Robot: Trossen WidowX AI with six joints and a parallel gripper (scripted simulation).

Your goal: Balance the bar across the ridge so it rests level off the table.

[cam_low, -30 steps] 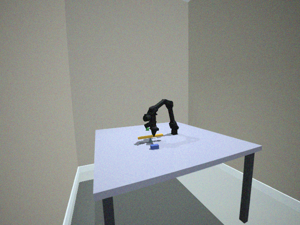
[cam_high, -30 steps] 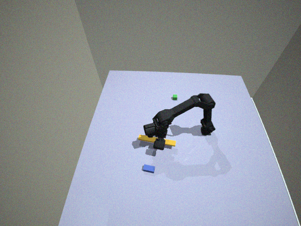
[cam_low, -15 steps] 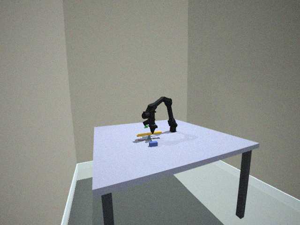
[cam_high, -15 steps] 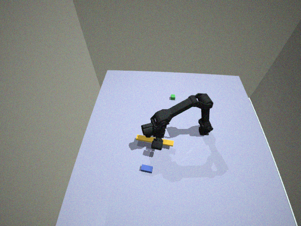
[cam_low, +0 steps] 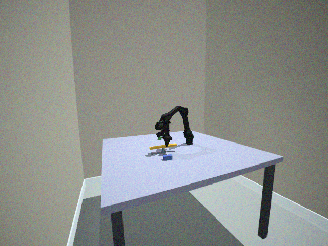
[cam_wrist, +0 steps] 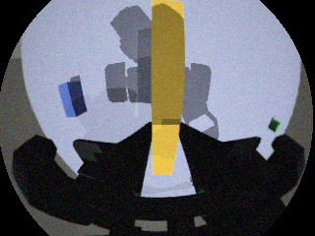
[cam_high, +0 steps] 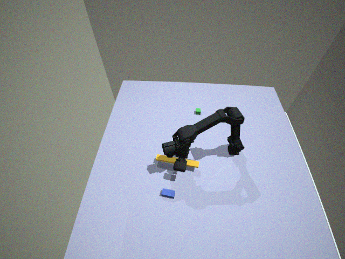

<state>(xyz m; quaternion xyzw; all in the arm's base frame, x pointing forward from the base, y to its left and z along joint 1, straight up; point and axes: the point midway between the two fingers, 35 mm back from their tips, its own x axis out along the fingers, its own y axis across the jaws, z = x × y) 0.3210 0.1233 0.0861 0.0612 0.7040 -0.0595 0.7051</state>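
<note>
Now: gripper tip 30 mm short of the bar. From my gripper tip the other things lie so: small green cube: 430 mm to the right, 100 mm behind, 40 mm below; then blue block: 170 mm to the left, 70 mm ahead, 40 mm below.
</note>
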